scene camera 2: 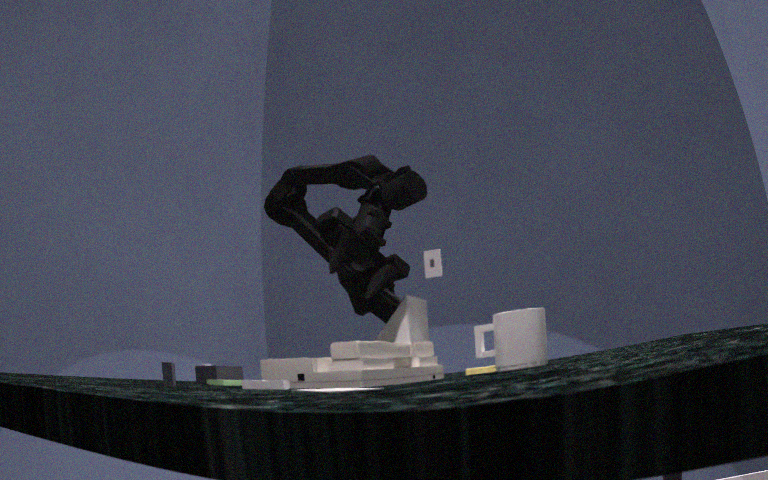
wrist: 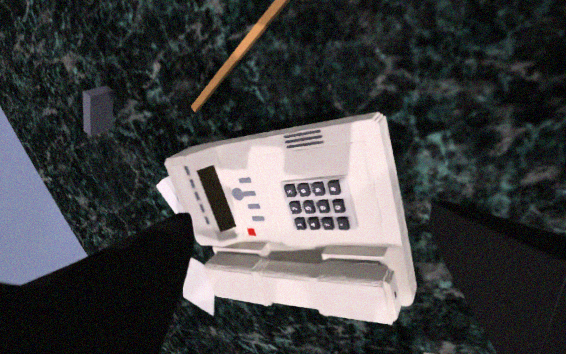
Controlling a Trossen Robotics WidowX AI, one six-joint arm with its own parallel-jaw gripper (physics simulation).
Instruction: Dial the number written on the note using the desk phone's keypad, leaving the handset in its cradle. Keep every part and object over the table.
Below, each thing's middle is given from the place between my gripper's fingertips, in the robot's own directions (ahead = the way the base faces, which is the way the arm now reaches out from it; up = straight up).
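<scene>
The keypad (wrist: 350, 213) is 15 cm below my hand, 9 cm ahead of it and 5 cm to the left of it. There's a thin white sheet (wrist: 197, 289) that's 36 cm ahead of my hand, 17 cm below it and 14 cm to the left of it. The handset (scene camera 2: 350, 350) is 15 cm ahead of my hand, 13 cm below it and 11 cm to the left of it, and the white desk phone (scene camera 2: 303, 373) is 15 cm below my hand, 14 cm ahead of it and 6 cm to the left of it.
</scene>
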